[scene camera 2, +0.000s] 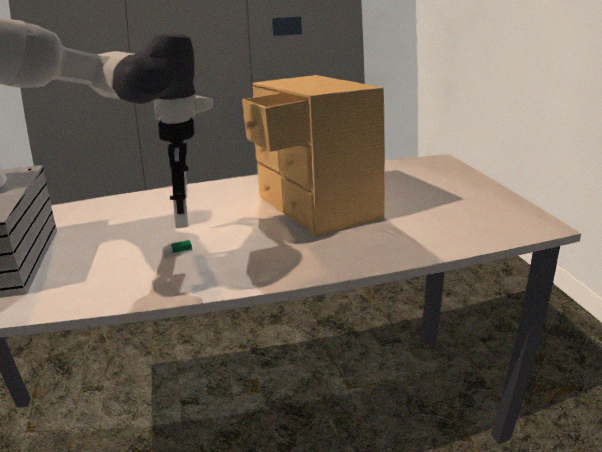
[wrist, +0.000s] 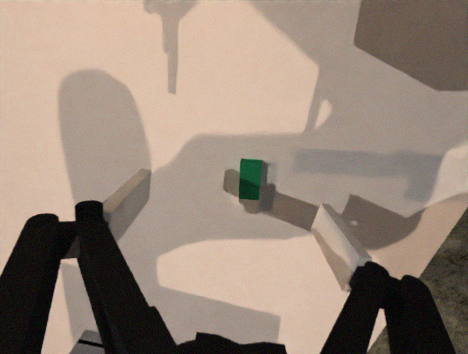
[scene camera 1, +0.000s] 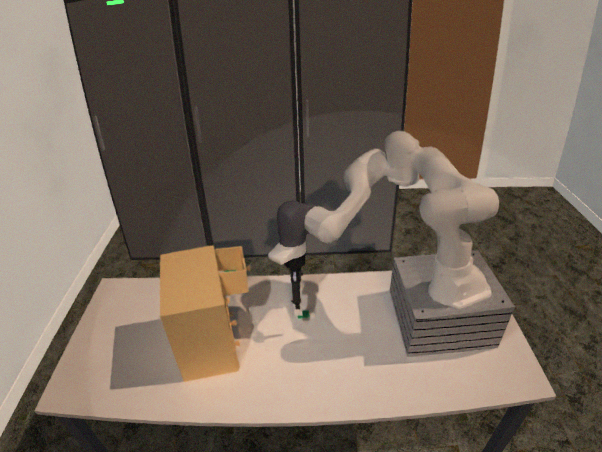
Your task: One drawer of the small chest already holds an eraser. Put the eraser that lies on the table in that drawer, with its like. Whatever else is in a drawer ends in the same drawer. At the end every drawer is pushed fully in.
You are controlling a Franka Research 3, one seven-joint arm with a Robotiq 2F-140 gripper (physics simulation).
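Note:
A green eraser [scene camera 1: 305, 314] [scene camera 2: 181, 246] [wrist: 250, 179] lies on the table in front of the small wooden chest [scene camera 1: 195, 340] [scene camera 2: 347, 160]. My gripper [scene camera 1: 297, 308] [scene camera 2: 180, 220] [wrist: 235, 201] is open and empty, pointing down a little above the eraser, which shows between the spread fingers in the wrist view. One top-row drawer [scene camera 1: 234, 285] [scene camera 2: 287, 125], the one nearer scene camera 2, is pulled out. A thin green strip [scene camera 1: 229, 271] shows inside it in scene camera 1; the drawer wall hides the rest. The other drawers that show look pushed in.
The open drawer juts out above the table [scene camera 1: 320, 395] [scene camera 2: 480, 215] toward the arm, left of the gripper in scene camera 1. The arm's grey ribbed base block [scene camera 1: 455, 332] [scene camera 2: 25, 235] stands at the other end. Tall dark cabinets [scene camera 1: 240, 125] stand behind the table.

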